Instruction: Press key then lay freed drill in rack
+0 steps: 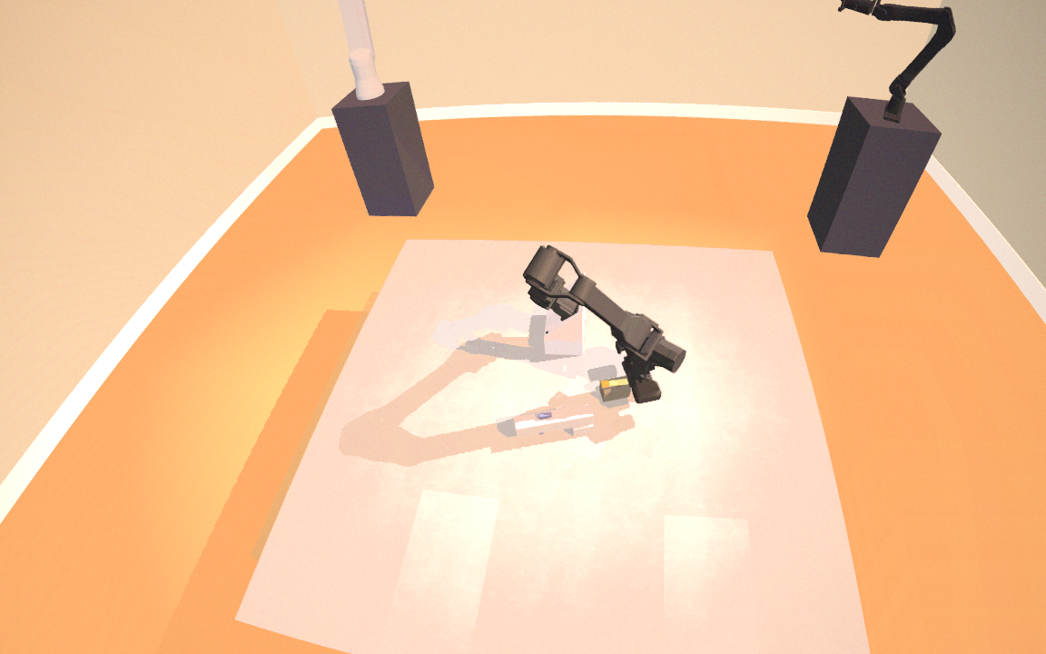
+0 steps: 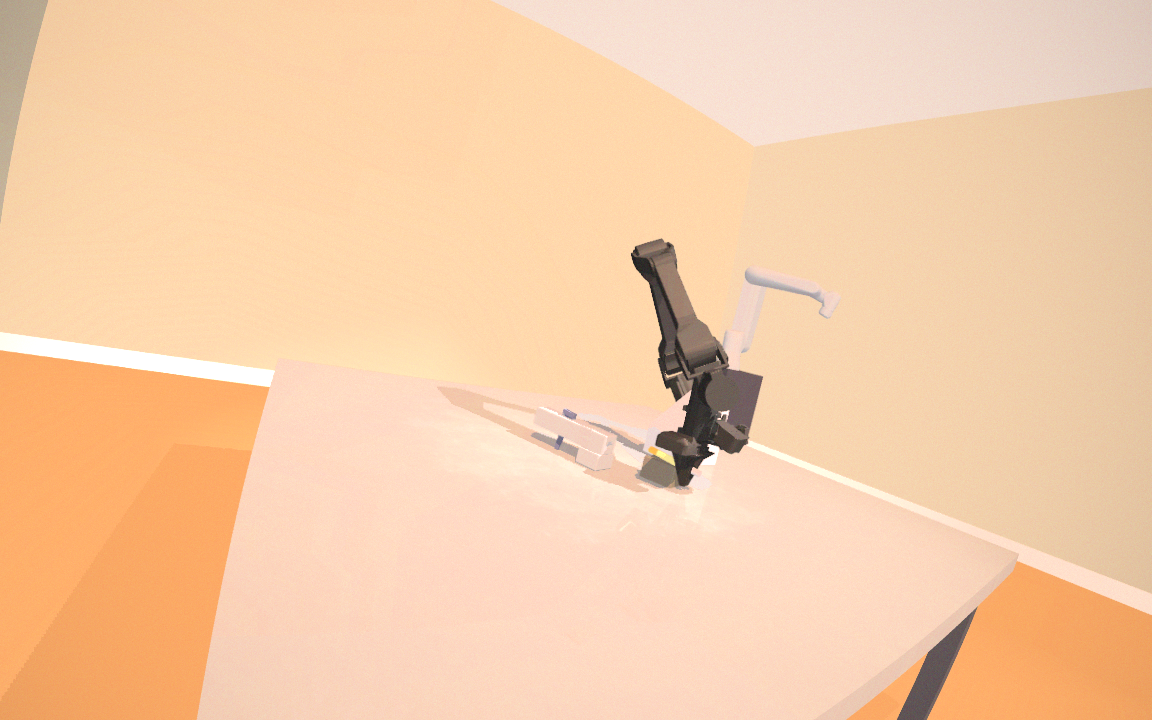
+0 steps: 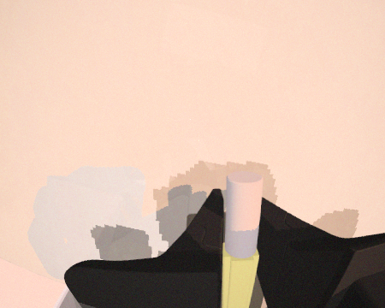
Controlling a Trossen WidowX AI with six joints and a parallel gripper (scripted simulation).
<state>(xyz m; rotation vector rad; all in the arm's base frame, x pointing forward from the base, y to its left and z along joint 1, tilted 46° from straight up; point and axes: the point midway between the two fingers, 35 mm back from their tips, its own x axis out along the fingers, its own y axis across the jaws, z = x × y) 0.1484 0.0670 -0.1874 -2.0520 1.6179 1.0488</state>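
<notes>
The yellow drill lies 10 mm ahead of my gripper tip, 40 mm to the right of it and 40 mm above it. Also, from my gripper tip: small purple piece 150 mm ahead, 210 mm to the right, 40 mm above; olive-brown block 10 mm ahead, 50 mm to the right, 10 mm above.
</notes>
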